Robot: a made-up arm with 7 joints.
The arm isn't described. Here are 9 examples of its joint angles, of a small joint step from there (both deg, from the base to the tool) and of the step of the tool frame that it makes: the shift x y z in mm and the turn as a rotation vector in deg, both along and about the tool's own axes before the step.
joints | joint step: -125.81 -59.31 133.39 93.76 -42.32 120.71 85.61 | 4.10 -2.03 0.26 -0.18 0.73 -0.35 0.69
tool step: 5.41 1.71 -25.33 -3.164 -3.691 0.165
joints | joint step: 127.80 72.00 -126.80 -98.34 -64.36 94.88 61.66 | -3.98 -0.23 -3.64 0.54 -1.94 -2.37 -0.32
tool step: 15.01 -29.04 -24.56 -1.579 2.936 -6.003
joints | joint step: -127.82 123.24 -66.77 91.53 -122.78 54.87 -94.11 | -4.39 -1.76 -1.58 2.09 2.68 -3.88 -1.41
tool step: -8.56 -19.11 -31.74 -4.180 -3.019 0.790
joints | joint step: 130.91 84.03 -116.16 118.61 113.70 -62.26 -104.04 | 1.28 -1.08 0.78 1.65 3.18 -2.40 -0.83
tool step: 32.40 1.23 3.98 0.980 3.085 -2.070
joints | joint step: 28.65 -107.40 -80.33 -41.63 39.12 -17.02 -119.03 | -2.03 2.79 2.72 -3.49 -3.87 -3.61 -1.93
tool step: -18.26 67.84 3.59 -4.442 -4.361 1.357
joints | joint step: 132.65 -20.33 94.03 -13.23 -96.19 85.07 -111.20 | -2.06 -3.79 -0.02 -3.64 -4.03 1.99 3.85
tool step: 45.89 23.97 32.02 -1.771 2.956 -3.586
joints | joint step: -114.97 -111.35 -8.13 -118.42 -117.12 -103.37 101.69 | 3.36 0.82 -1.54 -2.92 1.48 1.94 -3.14
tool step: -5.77 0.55 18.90 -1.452 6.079 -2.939
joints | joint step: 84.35 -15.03 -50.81 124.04 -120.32 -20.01 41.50 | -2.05 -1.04 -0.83 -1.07 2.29 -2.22 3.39
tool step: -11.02 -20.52 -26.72 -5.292 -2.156 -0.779
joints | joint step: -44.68 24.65 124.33 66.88 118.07 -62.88 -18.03 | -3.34 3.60 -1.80 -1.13 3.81 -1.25 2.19
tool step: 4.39 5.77 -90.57 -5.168 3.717 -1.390
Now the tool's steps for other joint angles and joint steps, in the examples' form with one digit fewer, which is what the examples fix.
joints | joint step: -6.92 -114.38 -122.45 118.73 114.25 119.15 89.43 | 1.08 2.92 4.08 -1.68 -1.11 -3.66 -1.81
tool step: 43.7 -15.3 6.7 0.02 0.01 -1.18
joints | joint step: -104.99 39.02 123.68 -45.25 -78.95 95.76 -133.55 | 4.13 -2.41 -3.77 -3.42 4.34 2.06 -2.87
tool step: -20.4 27.9 -20.4 -1.82 2.46 -1.35
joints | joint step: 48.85 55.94 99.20 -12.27 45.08 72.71 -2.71 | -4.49 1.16 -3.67 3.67 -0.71 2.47 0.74
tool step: 43.8 -44.8 -11.4 -3.53 0.72 -9.39
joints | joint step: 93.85 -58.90 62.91 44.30 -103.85 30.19 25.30 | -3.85 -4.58 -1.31 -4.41 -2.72 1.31 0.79
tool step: -33.3 8.2 -29.9 -2.50 6.80 3.98
